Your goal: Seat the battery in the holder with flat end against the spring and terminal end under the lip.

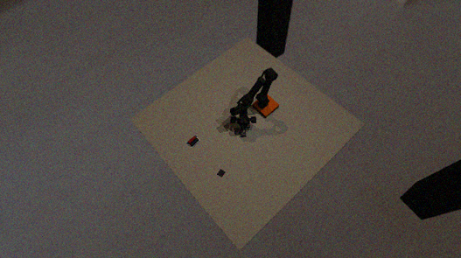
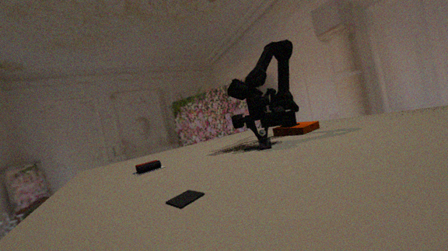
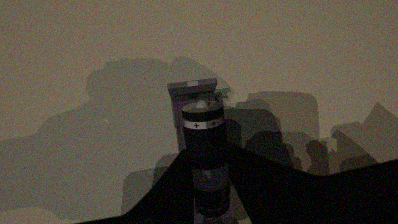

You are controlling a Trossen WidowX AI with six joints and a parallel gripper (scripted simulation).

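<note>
Now: gripper tip 1 cm below the battery. Round my gripper tip: flat black square (32 cm ahead, 17 cm to the left, 3 cm below).
</note>
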